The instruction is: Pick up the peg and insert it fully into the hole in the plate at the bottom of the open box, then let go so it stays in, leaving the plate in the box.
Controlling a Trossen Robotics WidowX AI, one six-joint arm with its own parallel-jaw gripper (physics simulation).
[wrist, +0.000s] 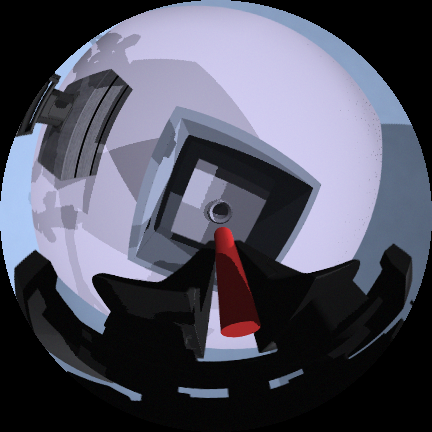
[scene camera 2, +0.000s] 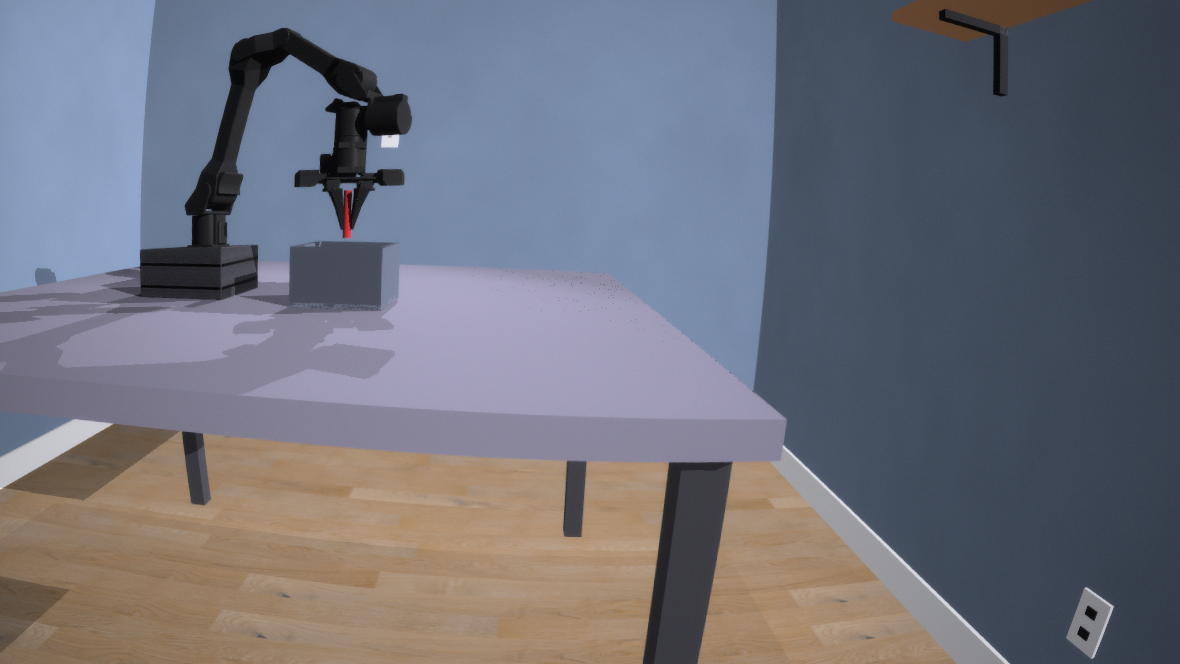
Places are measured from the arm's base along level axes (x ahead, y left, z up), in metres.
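Pixels of known places: gripper, fingertip midpoint: [wrist: 223, 245] [scene camera 2: 347, 229]; arm's base, link origin: [wrist: 64, 110] [scene camera 2: 208, 246].
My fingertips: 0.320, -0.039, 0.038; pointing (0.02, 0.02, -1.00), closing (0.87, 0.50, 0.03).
For each thing: its top centre in the pictures, then the offset to it from my fingertips, as dx, dy, dz. Level surfaces: height alone.
- red peg, top centre: [wrist: 243, 329] [scene camera 2: 348, 190] -0.002, +0.002, +0.066
- grey open box, top centre: [wrist: 224, 223] [scene camera 2: 347, 244] -0.001, +0.008, -0.025
- grey plate, top centre: [wrist: 220, 212] -0.001, +0.008, -0.062
- pale lilac table, surface height: dz -0.123
The red peg [scene camera 2: 347, 216] [wrist: 235, 285] is held between the fingers of my gripper [scene camera 2: 347, 227] [wrist: 223, 245], which is shut on it. In the scene view the peg is close to upright, and its lower tip is just above the rim of the grey open box [scene camera 2: 336, 276] [wrist: 245, 144]. In the wrist view the grey plate [wrist: 240, 197] lies at the bottom of the box, with a round raised-rimmed hole [wrist: 219, 210] near its middle. The peg's tip appears just below the hole in that view, apart from it. The plate is hidden by the box walls in the scene view.
The box stands on the pale lilac table [scene camera 2: 511, 355] [wrist: 300, 90], beside the dark block base [scene camera 2: 198, 272] [wrist: 87, 130] of the arm. The box walls rise around the plate. A wooden shelf [scene camera 2: 973, 14] is on the right wall.
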